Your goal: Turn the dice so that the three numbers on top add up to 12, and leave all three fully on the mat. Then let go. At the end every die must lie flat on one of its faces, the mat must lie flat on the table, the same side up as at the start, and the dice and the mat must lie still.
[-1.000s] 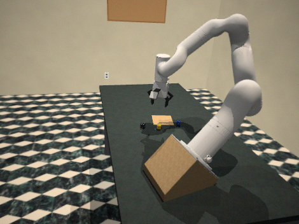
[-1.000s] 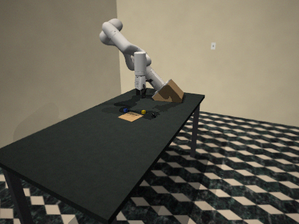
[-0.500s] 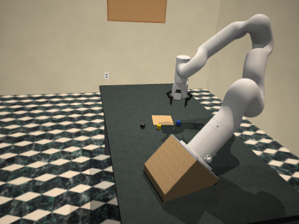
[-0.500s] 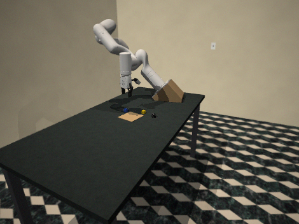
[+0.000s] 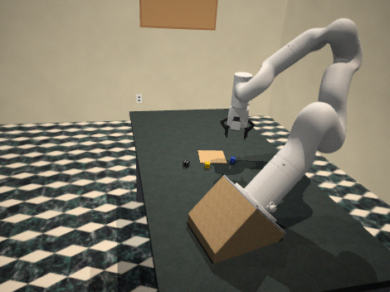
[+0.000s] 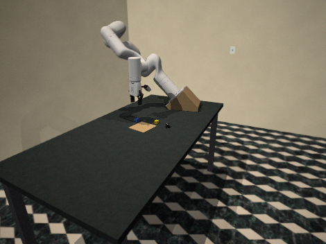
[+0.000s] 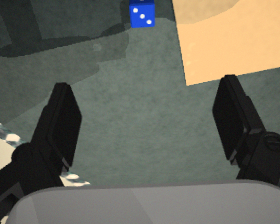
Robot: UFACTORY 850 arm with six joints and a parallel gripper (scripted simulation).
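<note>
The blue die is 140 mm below my hand. From my hand the other things lie so: tan mat 150 mm below, 90 mm ahead, 80 mm to the left; then black die 250 mm to the left, 140 mm below, 50 mm ahead; then yellow die 150 mm to the left, 140 mm below.
</note>
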